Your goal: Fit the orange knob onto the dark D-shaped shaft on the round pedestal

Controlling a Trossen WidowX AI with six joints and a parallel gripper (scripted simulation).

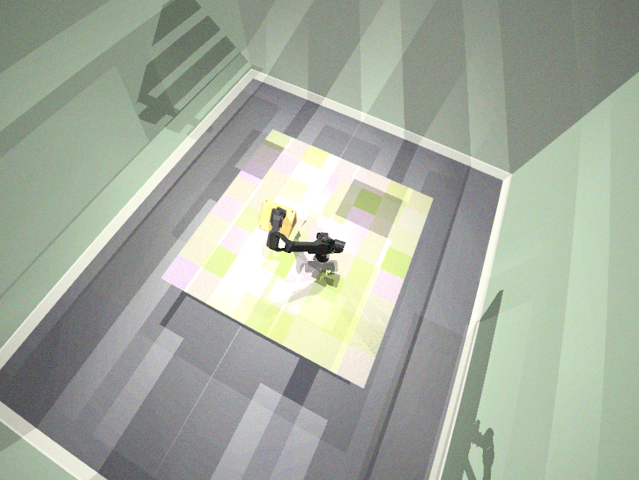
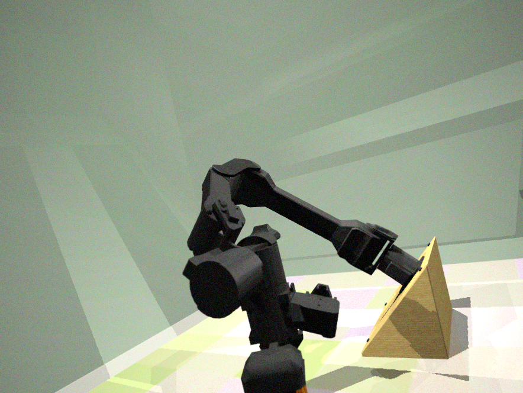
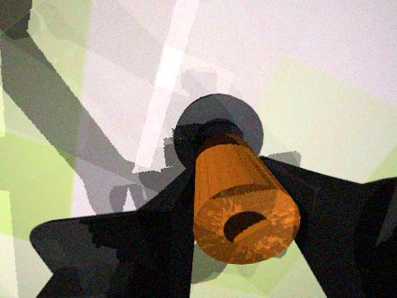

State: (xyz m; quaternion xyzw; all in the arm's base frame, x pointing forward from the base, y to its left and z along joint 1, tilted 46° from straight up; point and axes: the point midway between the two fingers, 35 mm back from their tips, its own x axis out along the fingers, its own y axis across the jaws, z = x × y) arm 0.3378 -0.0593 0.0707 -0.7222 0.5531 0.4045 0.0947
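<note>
My gripper tip is 2 cm below the orange knob. From my gripper tip the other things lie so: dark round pedestal: 4 cm below.
</note>
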